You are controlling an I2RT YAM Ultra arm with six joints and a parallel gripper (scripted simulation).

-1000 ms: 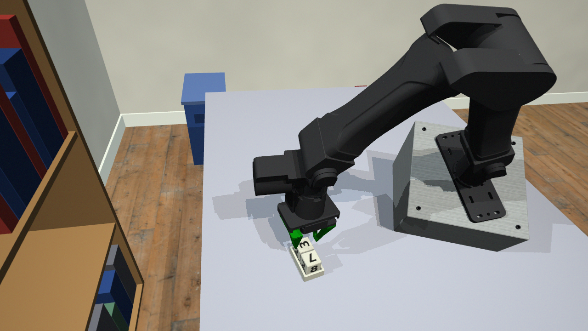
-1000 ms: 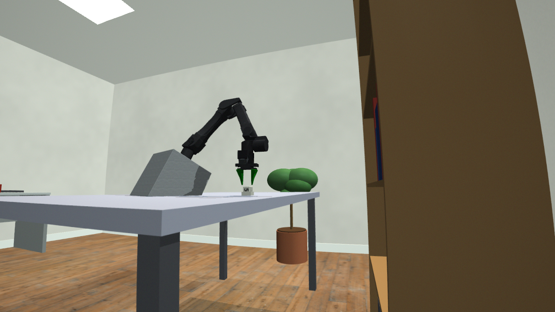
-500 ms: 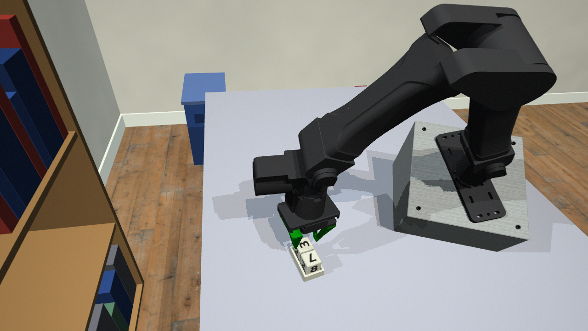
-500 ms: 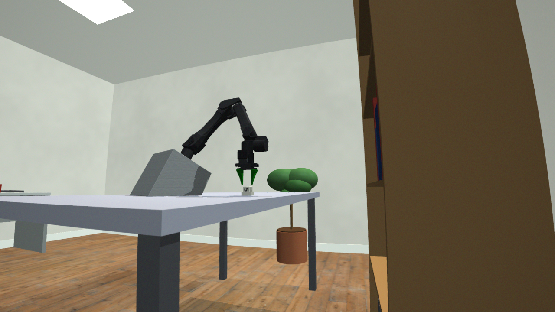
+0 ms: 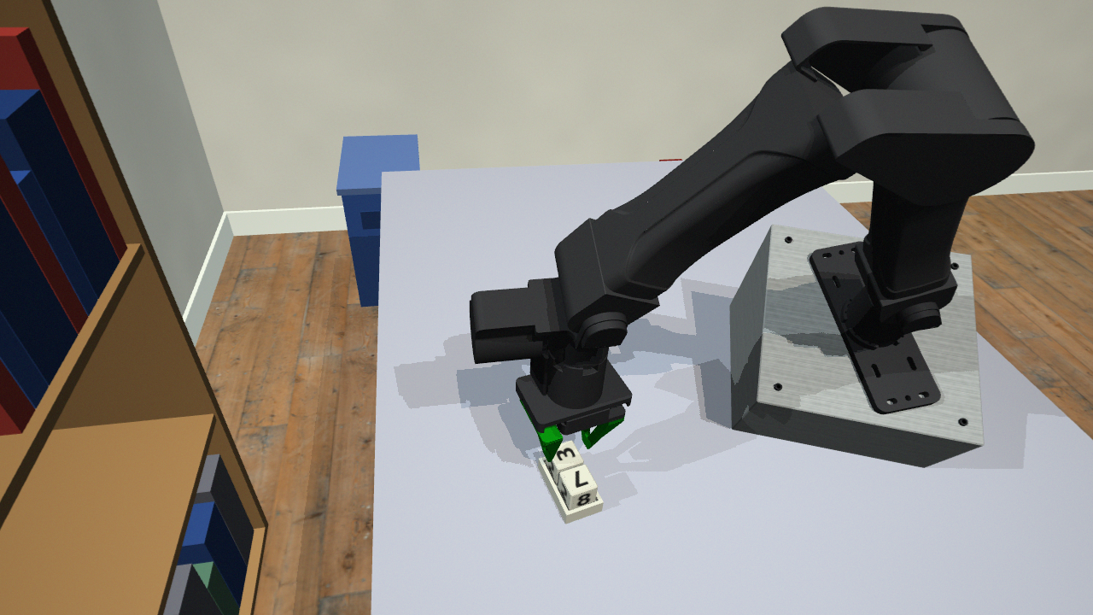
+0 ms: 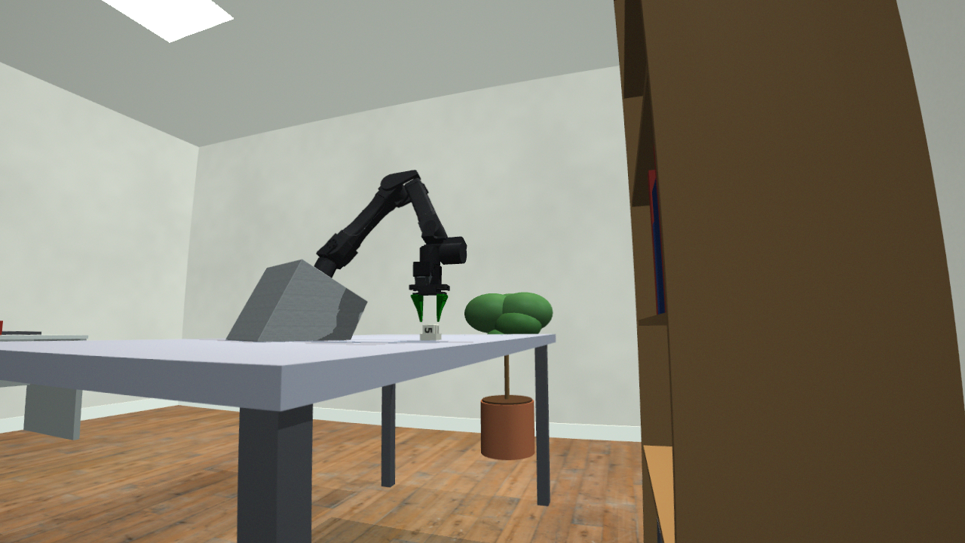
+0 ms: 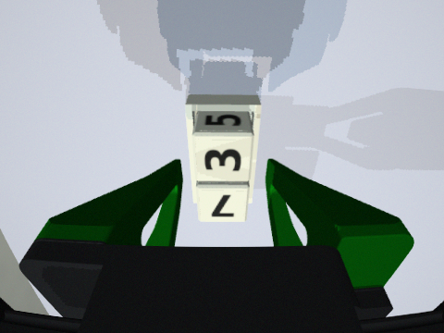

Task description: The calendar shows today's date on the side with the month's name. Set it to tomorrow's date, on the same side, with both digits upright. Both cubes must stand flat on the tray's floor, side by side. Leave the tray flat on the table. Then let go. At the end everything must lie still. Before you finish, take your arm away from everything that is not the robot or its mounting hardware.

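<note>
The tray lies 5 cm below my hand and 2 cm to the left of it.
</note>
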